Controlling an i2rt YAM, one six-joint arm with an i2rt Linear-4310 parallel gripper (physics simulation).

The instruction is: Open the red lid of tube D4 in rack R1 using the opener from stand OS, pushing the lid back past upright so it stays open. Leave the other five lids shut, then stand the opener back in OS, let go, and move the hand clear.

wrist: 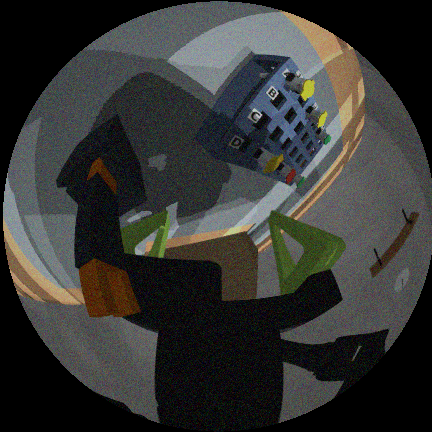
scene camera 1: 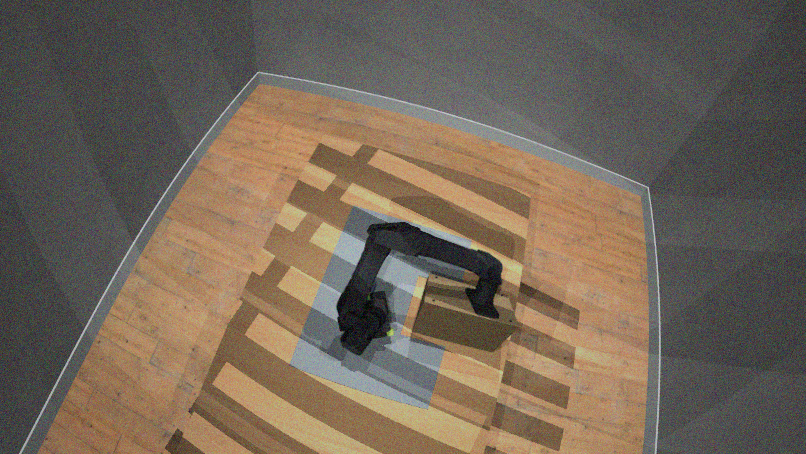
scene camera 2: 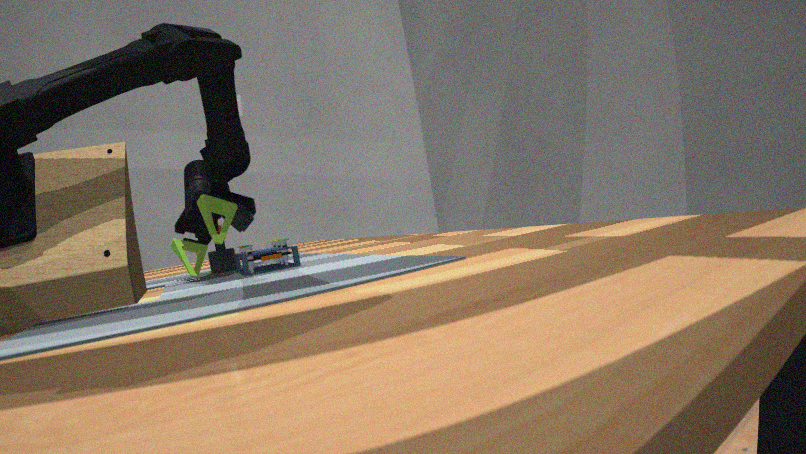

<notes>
My gripper [scene camera 2: 205, 260] is open and holds nothing. Also in view: a lid opener [wrist: 98, 251]. Further things: a grey mat [scene camera 2: 184, 299].
My gripper also shows in the wrist view [wrist: 218, 215]. The grey mat is seen too in scene camera 1 [scene camera 1: 400, 368]. Scene camera 1 misses the lid opener, which is hidden by my arm.
</notes>
